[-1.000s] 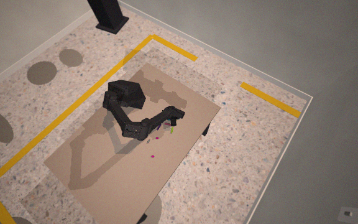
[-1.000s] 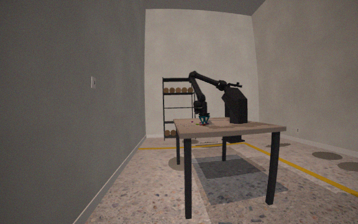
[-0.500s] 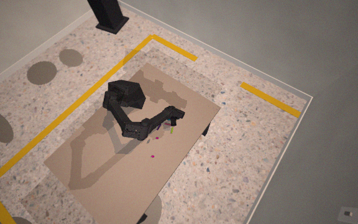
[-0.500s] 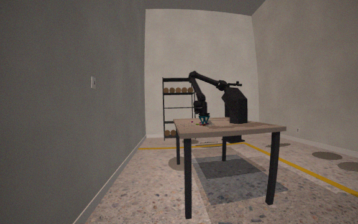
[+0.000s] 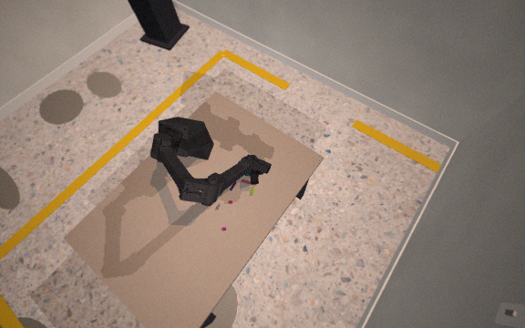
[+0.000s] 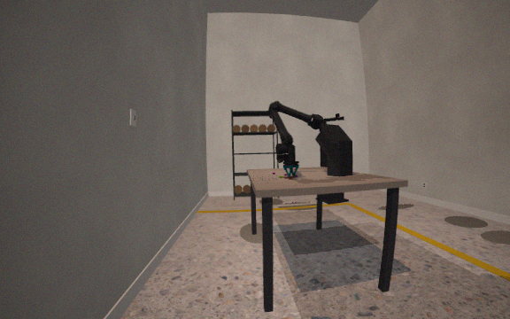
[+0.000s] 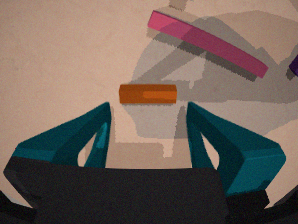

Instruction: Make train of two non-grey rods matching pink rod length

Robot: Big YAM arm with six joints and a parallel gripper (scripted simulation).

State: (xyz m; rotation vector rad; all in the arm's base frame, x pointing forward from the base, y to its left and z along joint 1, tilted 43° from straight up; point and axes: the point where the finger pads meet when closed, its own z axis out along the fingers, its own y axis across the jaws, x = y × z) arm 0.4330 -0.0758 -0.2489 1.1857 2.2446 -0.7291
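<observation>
My gripper is now 20 mm above the orange rod. The rest, counted from my hand: purple rod 120 mm to the right, 90 mm behind, 20 mm below; lime rod 100 mm to the right, 30 mm ahead, 20 mm below; pink rod 60 mm to the right, 20 mm below, 20 mm behind.
</observation>
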